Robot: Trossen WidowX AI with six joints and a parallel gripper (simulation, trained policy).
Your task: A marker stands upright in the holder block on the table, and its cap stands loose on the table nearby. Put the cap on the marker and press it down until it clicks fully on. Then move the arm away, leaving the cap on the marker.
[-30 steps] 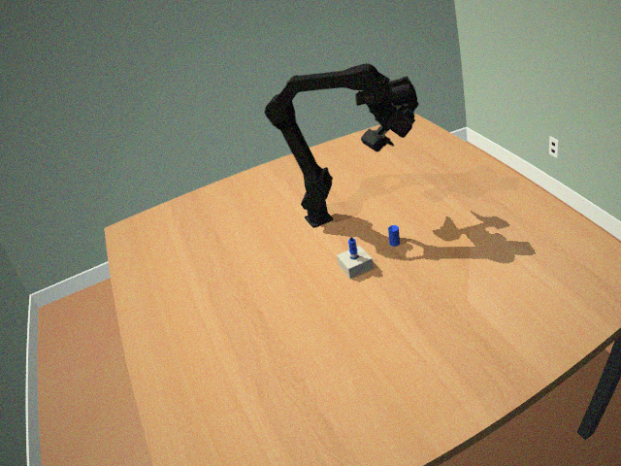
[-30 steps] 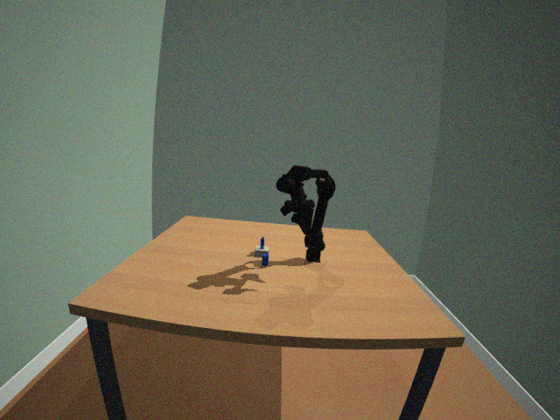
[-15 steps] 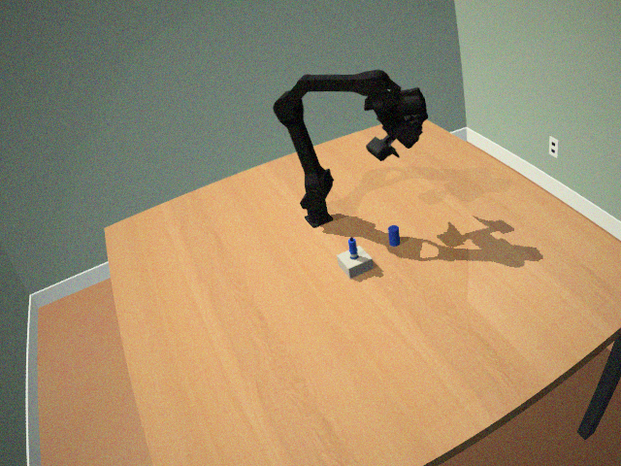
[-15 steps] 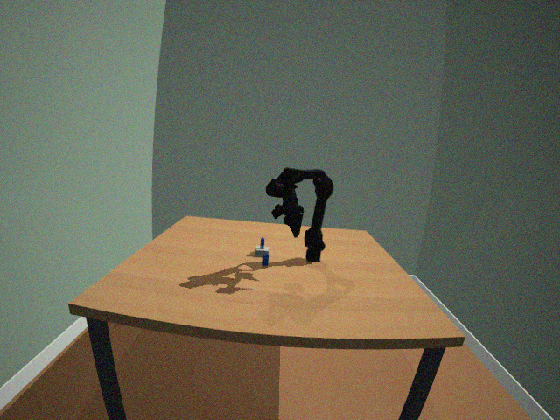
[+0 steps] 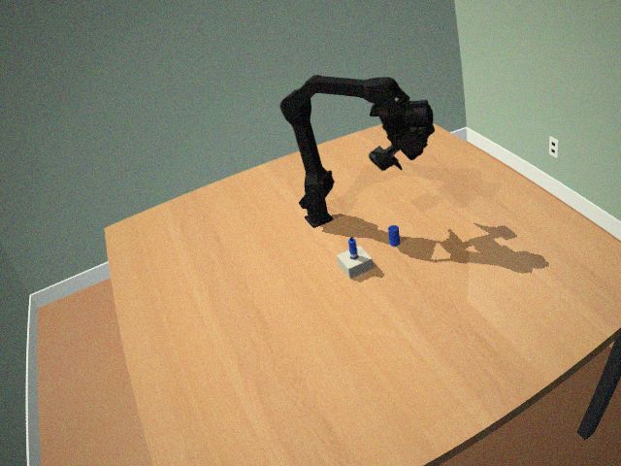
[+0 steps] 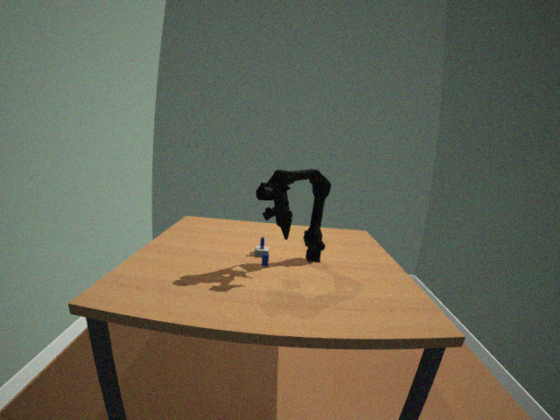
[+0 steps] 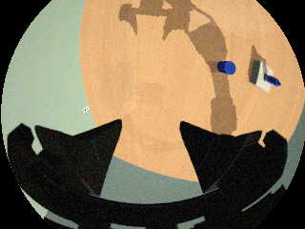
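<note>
My gripper tip is now 8 cm short of the blue cap, 12 cm to the left of it and 14 cm above it. Also, from my gripper tip: blue marker (11 cm ahead, 25 cm to the right, 10 cm below).
</note>
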